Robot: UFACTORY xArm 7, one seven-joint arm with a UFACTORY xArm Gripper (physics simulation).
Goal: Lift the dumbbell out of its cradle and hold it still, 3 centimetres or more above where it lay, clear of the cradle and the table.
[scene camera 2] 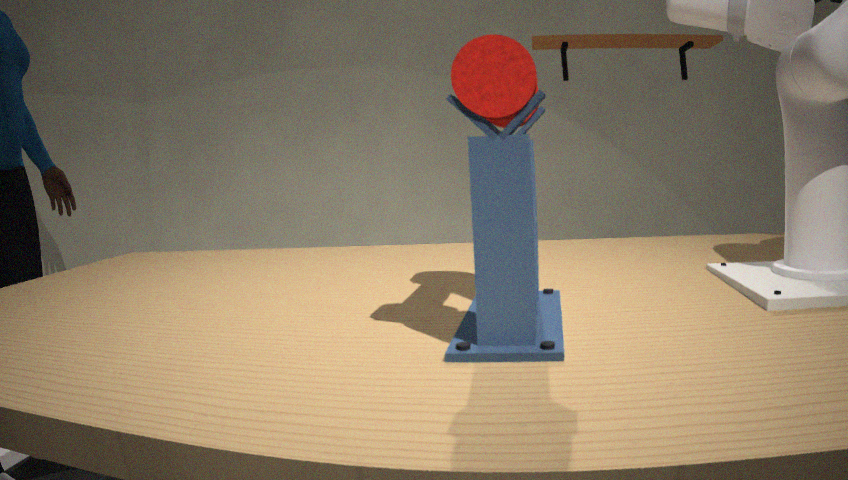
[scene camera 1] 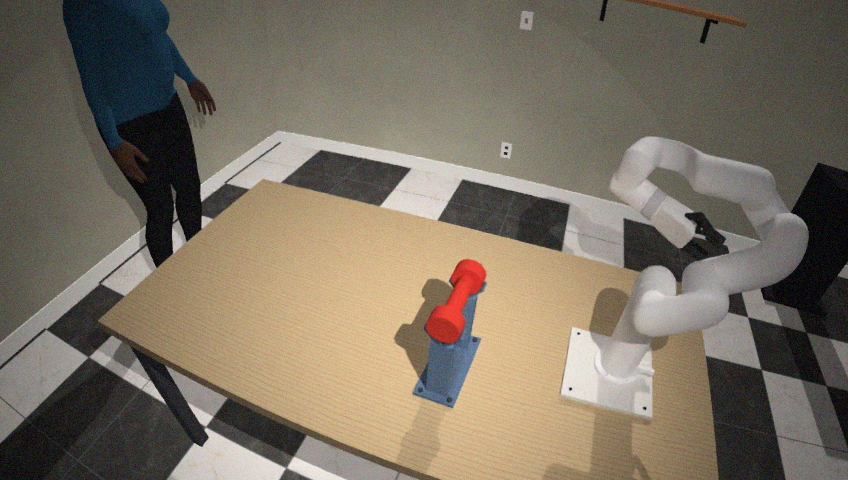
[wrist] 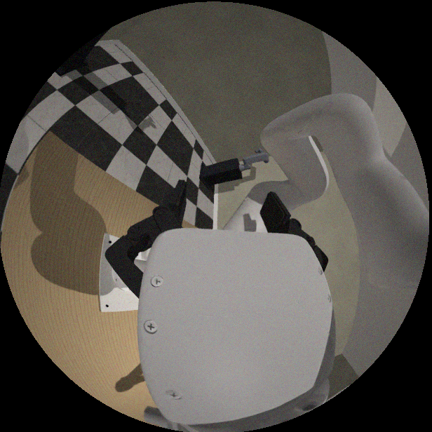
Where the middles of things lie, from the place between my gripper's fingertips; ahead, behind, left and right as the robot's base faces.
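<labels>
The blue cradle (scene camera 2: 509, 320) is well ahead of my hand, well to the left of it and a good way below it. As for the red dumbbell (scene camera 2: 494, 76), my gripper is 12 cm above it and 25 cm to the right of it, and I see that the gripper is also 53 cm short of it.
</labels>
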